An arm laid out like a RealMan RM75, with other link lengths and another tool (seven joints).
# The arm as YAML. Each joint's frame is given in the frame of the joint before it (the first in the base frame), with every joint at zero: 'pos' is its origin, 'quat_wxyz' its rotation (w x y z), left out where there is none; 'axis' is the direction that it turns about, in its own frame. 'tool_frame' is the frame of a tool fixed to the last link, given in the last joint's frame.
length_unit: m
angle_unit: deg
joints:
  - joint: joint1
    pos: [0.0, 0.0, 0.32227]
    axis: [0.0, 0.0, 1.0]
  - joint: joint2
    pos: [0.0, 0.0, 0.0]
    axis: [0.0, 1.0, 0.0]
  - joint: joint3
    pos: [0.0, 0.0, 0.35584]
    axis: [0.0, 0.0, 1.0]
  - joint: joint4
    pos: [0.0, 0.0, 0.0]
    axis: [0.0, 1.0, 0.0]
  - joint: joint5
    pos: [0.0, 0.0, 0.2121]
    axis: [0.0, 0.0, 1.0]
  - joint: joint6
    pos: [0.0, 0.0, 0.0]
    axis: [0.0, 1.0, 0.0]
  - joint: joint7
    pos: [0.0, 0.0, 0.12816]
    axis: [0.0, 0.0, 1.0]
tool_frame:
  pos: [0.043, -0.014, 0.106]
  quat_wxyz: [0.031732, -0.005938, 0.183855, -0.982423]
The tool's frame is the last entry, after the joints.
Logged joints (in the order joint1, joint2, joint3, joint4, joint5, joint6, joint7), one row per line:
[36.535, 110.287, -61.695, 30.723, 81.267, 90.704, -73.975]
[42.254, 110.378, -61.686, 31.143, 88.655, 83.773, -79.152]
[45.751, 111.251, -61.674, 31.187, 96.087, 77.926, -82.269]
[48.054, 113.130, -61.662, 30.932, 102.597, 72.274, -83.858]
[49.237, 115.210, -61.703, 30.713, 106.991, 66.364, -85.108]
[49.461, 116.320, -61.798, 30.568, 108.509, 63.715, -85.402]
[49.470, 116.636, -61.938, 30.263, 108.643, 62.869, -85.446]
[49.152, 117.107, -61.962, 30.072, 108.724, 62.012, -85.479]
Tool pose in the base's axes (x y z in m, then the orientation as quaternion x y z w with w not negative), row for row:
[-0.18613, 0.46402, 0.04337, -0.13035, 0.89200, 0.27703, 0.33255]
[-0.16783, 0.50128, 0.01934, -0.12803, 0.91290, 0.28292, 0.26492]
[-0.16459, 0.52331, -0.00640, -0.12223, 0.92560, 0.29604, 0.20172]
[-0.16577, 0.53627, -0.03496, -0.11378, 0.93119, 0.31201, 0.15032]
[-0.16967, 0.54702, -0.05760, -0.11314, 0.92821, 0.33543, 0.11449]
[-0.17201, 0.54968, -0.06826, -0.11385, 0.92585, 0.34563, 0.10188]
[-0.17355, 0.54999, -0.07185, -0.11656, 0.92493, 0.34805, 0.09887]
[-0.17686, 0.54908, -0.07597, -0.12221, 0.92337, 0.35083, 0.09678]
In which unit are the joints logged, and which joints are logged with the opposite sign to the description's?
The joints are logged in degrees. Opposite sign: joint1, joint2, joint3.
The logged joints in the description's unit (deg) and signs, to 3 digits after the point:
[-36.535, -110.287, 61.695, 30.723, 81.267, 90.704, -73.975]
[-42.254, -110.378, 61.686, 31.143, 88.655, 83.773, -79.152]
[-45.751, -111.251, 61.674, 31.187, 96.087, 77.926, -82.269]
[-48.054, -113.130, 61.662, 30.932, 102.597, 72.274, -83.858]
[-49.237, -115.210, 61.703, 30.713, 106.991, 66.364, -85.108]
[-49.461, -116.320, 61.798, 30.568, 108.509, 63.715, -85.402]
[-49.470, -116.636, 61.938, 30.263, 108.643, 62.869, -85.446]
[-49.152, -117.107, 61.962, 30.072, 108.724, 62.012, -85.479]

